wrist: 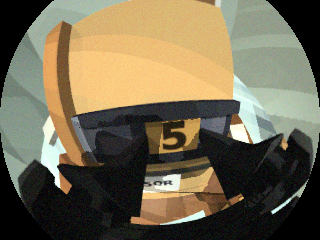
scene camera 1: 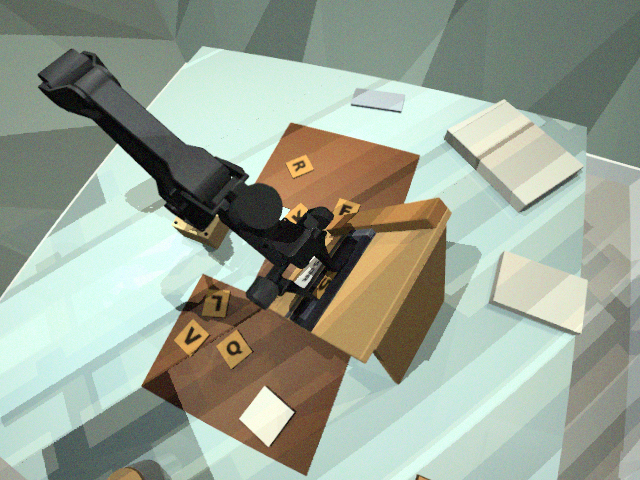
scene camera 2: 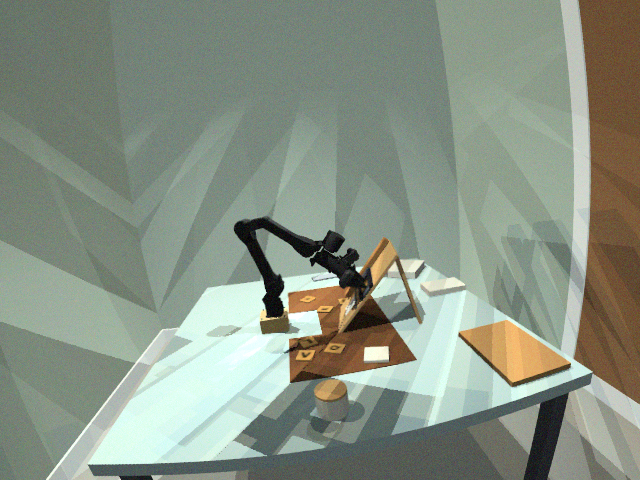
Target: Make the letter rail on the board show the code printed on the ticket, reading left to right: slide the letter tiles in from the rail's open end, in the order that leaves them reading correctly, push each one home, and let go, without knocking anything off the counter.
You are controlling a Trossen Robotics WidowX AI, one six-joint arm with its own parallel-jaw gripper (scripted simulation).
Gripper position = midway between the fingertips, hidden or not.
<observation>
My gripper (scene camera 1: 326, 285) holds a s tile (wrist: 170, 136). I also see a q tile (scene camera 1: 234, 349) and a wooden plank (scene camera 2: 516, 356).
My gripper is seen too in the wrist view (wrist: 173, 135) and in scene camera 2 (scene camera 2: 365, 284). The wrist view misses the q tile, which is hidden by my gripper.
</observation>
